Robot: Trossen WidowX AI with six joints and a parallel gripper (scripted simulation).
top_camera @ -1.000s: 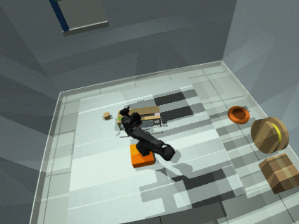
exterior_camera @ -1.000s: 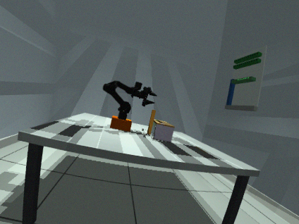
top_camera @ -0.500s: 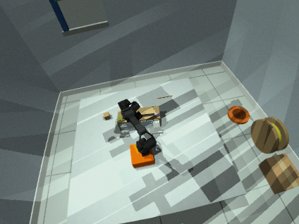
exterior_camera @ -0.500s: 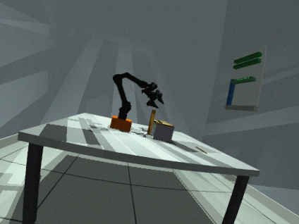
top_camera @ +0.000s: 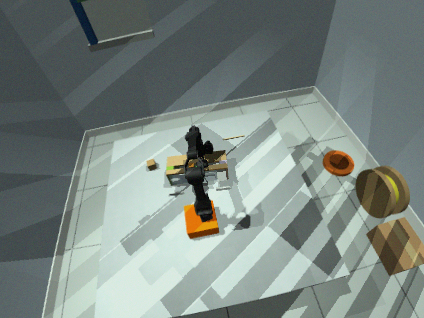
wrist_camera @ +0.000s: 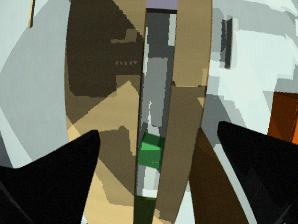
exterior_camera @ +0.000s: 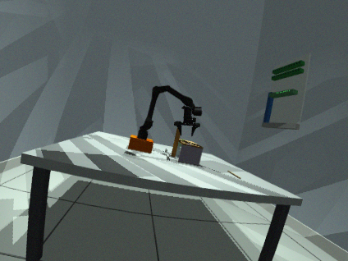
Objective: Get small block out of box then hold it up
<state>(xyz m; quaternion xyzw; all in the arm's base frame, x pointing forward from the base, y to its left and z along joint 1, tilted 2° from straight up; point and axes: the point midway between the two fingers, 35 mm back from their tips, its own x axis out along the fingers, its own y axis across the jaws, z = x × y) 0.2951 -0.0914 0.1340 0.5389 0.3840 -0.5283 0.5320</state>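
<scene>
The green block lies 30 mm ahead of my gripper tip, 60 mm to the left of it and 90 mm below it. The rest, counted from my gripper tip: tan block: 240 mm ahead, 330 mm to the left, 150 mm below; thin stick: 250 mm ahead, 300 mm to the right, 170 mm below; box: 10 mm ahead, 50 mm to the left, 110 mm below.
</scene>
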